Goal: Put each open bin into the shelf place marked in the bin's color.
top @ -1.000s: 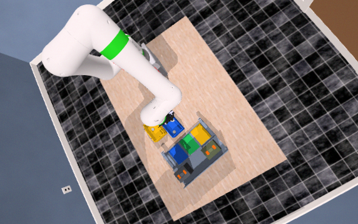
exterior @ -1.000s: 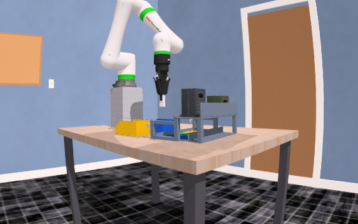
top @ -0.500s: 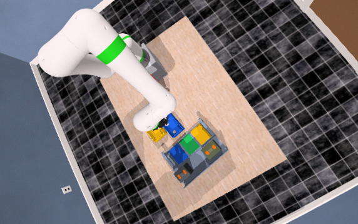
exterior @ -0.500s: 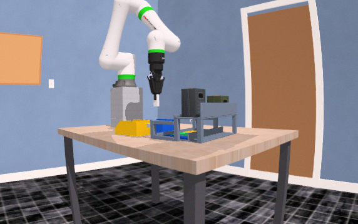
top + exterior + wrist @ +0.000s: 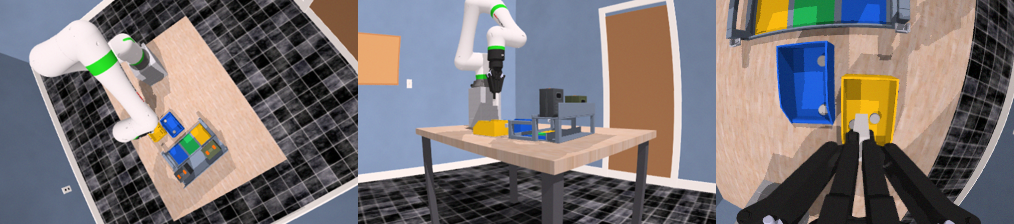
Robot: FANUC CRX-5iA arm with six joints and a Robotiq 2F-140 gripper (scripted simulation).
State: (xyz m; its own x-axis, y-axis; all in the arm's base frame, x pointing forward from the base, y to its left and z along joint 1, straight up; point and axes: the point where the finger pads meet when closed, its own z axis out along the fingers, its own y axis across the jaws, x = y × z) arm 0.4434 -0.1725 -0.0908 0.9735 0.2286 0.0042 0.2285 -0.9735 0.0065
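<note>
The yellow bin lies 150 mm below my hand, 30 mm behind it and 20 mm to the right of it. From my hand the other things lie so: dark box 340 mm ahead, 80 mm to the left, 20 mm below; blue bin 150 mm below, 120 mm to the left.
</note>
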